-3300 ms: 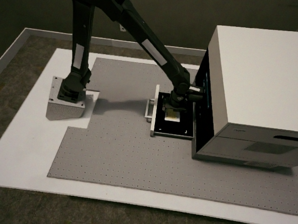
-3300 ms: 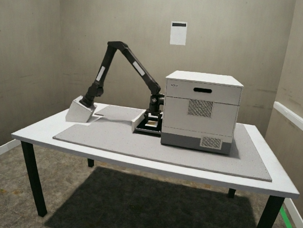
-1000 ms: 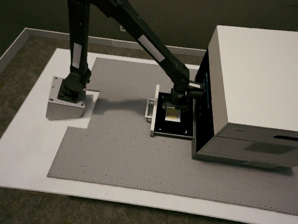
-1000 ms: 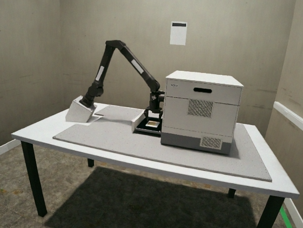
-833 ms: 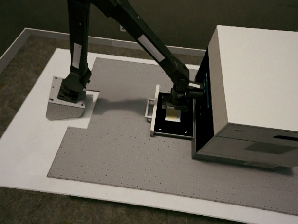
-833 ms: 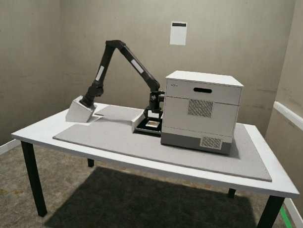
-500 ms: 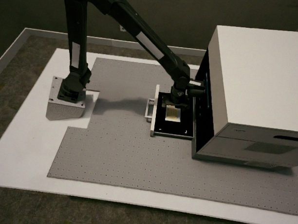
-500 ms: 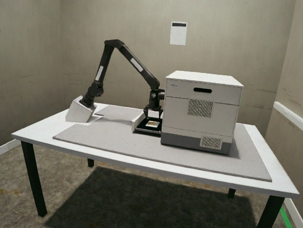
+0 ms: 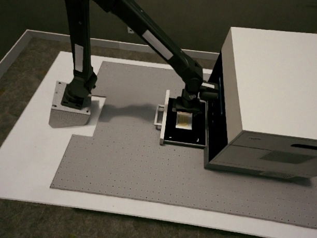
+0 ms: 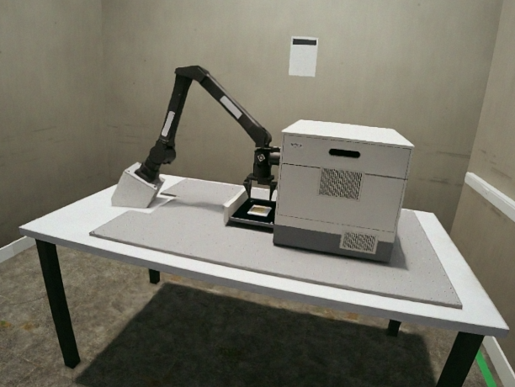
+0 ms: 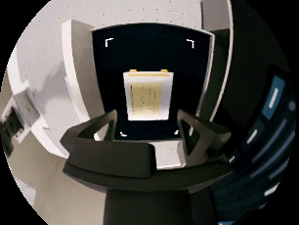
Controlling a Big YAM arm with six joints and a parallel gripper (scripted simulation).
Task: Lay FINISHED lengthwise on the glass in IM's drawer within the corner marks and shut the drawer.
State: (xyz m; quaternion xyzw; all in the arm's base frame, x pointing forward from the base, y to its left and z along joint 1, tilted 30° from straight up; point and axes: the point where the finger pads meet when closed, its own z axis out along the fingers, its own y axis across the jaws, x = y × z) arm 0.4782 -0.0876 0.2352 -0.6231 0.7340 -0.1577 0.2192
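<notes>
Now: the drawer 2 cm ahead of my hand and 5 cm below it. The rest, counted from my hand: cassette (1 cm to the left, 6 cm below).
</notes>
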